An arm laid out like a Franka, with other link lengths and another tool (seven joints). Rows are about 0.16 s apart.
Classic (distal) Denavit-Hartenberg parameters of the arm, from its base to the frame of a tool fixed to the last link. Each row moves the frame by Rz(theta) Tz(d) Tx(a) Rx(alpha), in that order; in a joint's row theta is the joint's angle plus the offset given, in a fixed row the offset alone. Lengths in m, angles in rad.
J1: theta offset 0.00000, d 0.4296, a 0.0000, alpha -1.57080
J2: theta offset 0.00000, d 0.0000, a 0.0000, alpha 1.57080
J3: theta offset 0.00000, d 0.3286, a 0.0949, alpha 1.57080
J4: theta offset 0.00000, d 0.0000, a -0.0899, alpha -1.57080
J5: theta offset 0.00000, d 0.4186, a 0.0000, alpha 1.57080
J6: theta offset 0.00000, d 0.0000, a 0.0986, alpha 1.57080
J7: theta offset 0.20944, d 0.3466, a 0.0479, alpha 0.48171
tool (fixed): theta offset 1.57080, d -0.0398, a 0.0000, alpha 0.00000
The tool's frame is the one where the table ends.
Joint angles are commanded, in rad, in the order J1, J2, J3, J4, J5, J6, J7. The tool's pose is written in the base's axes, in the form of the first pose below.
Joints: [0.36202 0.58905 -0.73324 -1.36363 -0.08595 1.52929 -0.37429]
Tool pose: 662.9, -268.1, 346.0, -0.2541, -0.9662, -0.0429, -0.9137, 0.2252, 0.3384
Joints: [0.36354 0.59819 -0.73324 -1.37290 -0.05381 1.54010 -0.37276]
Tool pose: 664.7, -260.1, 332.9, -0.2599, -0.9632, -0.0683, -0.9138, 0.2225, 0.3397
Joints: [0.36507 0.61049 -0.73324 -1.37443 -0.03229 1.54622 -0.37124]
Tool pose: 666.8, -254.3, 322.9, -0.2630, -0.9614, -0.0812, -0.9133, 0.2209, 0.3420
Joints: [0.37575 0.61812 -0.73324 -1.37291 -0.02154 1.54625 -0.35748]
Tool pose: 669.8, -244.9, 318.4, -0.2661, -0.9604, -0.0828, -0.9133, 0.2237, 0.3403
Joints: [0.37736 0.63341 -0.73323 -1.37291 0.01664 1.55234 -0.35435]
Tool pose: 673.1, -234.5, 305.4, -0.2741, -0.9555, -0.1092, -0.9132, 0.2230, 0.3411
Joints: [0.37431 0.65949 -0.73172 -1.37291 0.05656 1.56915 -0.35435]
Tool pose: 677.8, -227.0, 286.4, -0.2801, -0.9508, -0.1323, -0.9132, 0.2215, 0.3420
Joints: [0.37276 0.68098 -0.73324 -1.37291 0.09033 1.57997 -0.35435]
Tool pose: 680.3, -221.6, 271.4, -0.2884, -0.9456, -0.1505, -0.9120, 0.2234, 0.3441
